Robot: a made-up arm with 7 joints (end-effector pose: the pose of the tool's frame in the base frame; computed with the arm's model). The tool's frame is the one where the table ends. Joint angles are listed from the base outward.
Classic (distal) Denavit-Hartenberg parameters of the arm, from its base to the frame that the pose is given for. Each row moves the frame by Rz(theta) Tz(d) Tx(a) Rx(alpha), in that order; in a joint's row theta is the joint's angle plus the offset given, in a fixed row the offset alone. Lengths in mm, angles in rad.
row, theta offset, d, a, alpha
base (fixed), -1.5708, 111.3, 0, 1.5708
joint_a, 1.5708, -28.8, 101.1, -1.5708
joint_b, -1.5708, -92, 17.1, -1.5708
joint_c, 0, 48.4, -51.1, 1.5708
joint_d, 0, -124.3, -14.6, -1.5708
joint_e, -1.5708, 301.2, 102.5, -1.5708
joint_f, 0, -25.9, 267.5, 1.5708
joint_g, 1.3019, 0, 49.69, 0
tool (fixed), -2.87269, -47.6, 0, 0
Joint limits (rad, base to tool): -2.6..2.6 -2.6..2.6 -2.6..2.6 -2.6..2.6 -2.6..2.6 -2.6..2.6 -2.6..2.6
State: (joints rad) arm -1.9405 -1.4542 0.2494 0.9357 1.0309 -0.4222 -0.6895
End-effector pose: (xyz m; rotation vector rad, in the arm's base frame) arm -0.4974 -0.2748 0.0331 1.8408 -0.5138 0.1607
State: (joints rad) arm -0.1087 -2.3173 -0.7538 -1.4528 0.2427 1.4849 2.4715
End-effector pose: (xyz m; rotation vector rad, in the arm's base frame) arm -0.0135 -0.1095 0.0890 -0.6048 -0.6453 -0.9586
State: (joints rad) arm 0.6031 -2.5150 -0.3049 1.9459 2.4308 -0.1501 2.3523
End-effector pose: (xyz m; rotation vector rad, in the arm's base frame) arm -0.2855 -0.3752 0.5199 -0.0661 -0.6510 -1.1460
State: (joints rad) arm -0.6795 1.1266 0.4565 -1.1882 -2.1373 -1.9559 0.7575
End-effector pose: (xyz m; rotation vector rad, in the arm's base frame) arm 0.1691 -0.6578 0.2806 1.0498 -1.4165 -1.8423
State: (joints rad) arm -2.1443 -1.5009 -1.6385 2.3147 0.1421 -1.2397 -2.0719
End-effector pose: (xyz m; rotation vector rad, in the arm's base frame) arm 0.4019 0.1651 -0.4310 -0.5968 -1.4365 -2.5168
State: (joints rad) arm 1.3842 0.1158 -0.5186 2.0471 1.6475 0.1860 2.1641
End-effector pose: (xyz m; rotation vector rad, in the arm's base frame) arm 0.3100 0.2112 0.5294 1.3546 0.0146 1.7882
